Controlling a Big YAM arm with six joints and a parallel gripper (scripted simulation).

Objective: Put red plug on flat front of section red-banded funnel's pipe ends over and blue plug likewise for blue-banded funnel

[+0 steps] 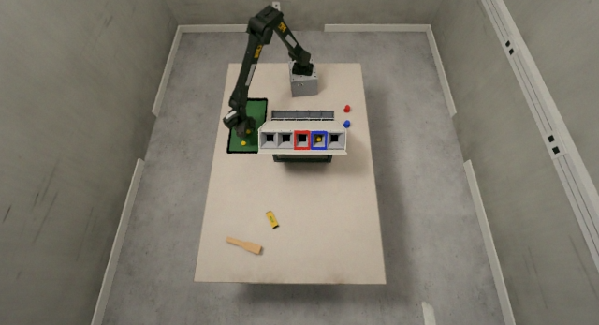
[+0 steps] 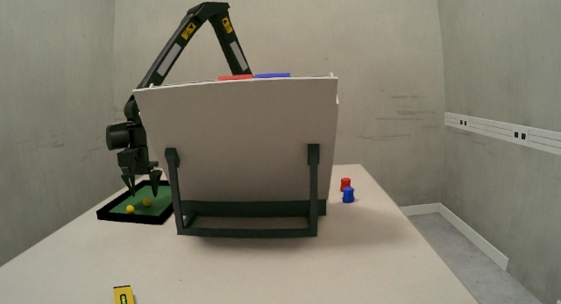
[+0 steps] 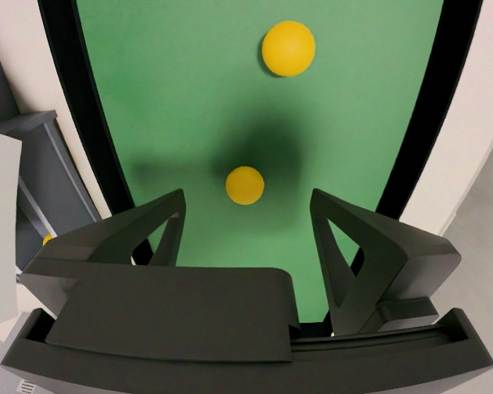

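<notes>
The green marble tray is 50 mm behind my hand, 20 mm to the right of it and 40 mm below it. The rest, counted from my hand: blue band (140 mm ahead, 430 mm to the left, 280 mm above); then cover (10 mm ahead, 330 mm to the left, 160 mm above); then red band (160 mm ahead, 350 mm to the left, 280 mm above).
</notes>
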